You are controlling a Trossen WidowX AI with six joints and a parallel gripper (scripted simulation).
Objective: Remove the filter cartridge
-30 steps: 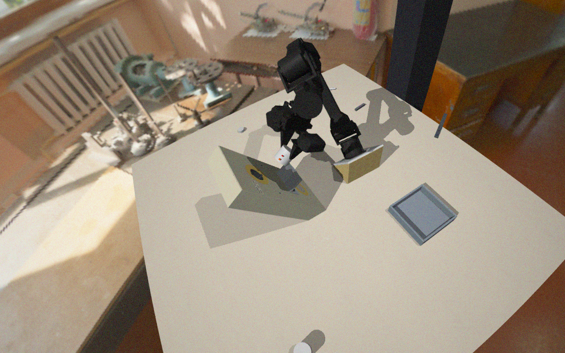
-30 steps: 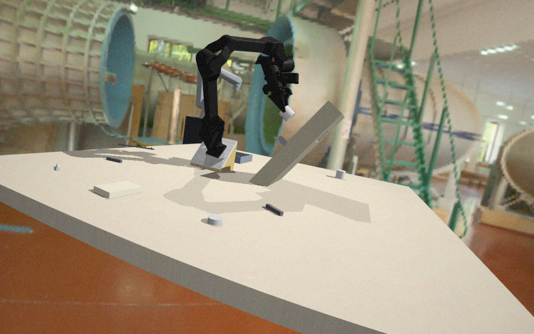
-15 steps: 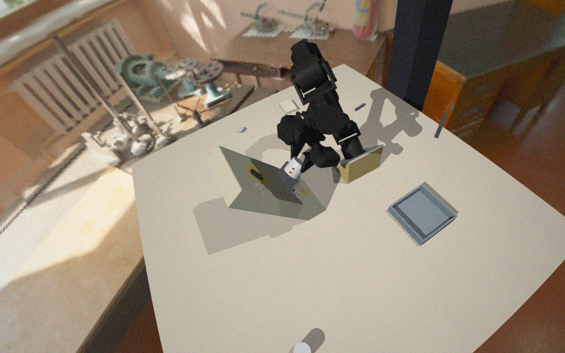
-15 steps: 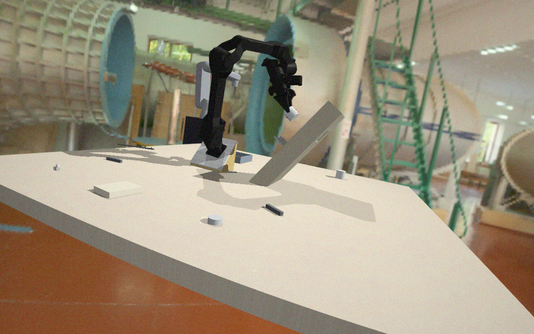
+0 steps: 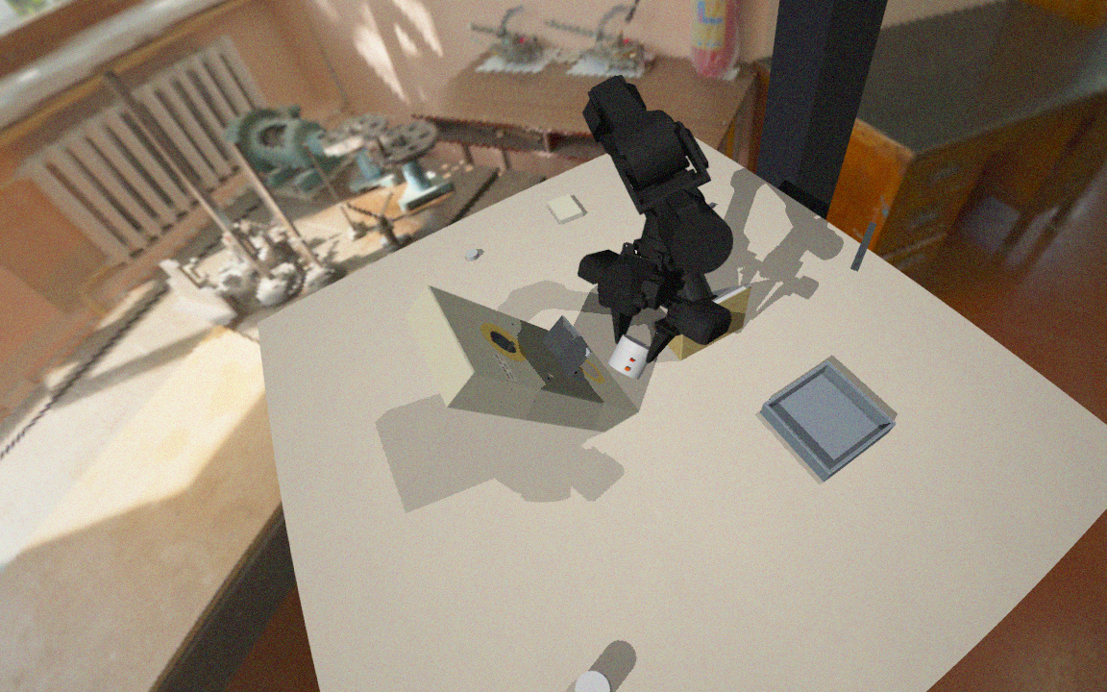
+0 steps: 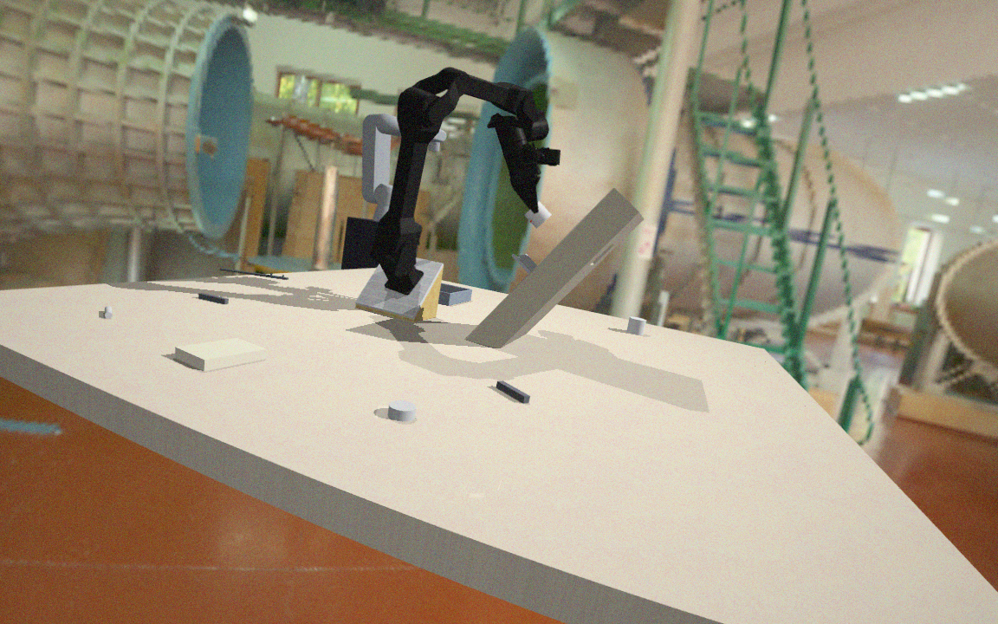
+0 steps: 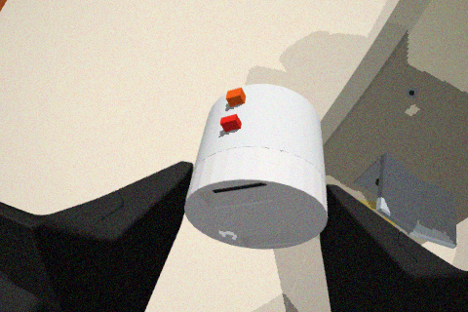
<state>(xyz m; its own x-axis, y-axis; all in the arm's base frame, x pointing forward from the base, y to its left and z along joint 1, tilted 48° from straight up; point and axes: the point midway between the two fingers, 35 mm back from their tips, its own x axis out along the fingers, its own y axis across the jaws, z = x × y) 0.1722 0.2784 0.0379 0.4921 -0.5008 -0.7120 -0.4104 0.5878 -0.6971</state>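
Now: the grey tray 290 mm behind my gripper tip, 250 mm below it and 110 mm to the left of it. Round my gripper tip: round filter cartridge: right at my gripper tip; grey service panel: 120 mm to the right, 110 mm below, 110 mm ahead; flat cream block: 650 mm to the right, 250 mm below, 130 mm behind.
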